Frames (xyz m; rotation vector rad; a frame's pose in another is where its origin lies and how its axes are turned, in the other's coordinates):
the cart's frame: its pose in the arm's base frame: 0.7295 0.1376 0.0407 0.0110 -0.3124 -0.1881
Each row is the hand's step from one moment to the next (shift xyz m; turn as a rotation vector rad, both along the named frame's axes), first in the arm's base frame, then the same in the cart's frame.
Working: the arm's base frame: its pose in the cart's frame: -0.6684 -0.2698 0.1824 -0.0110 0.3124 0.1881

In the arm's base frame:
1: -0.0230 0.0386 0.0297 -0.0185 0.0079 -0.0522
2: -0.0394 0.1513 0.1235 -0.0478 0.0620 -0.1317
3: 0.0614 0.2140 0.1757 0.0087 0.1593 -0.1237
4: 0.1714 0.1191 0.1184 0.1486 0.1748 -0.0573
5: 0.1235 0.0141 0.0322 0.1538 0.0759 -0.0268
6: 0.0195 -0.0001 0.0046 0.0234 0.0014 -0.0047
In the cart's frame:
1: -0.0196 0.0349 0.0360 -0.0346 0.0023 -0.0439
2: -0.0273 0.1464 0.1324 -0.0963 0.0470 -0.1095
3: 0.0711 0.2284 0.1523 -0.0591 0.1532 -0.1175
4: 0.1741 0.1530 0.0623 0.0889 0.1965 -0.0969
5: 0.1226 0.0376 -0.0070 0.1214 0.1015 -0.0713
6: 0.0196 0.0036 -0.0016 0.0202 0.0055 -0.0116

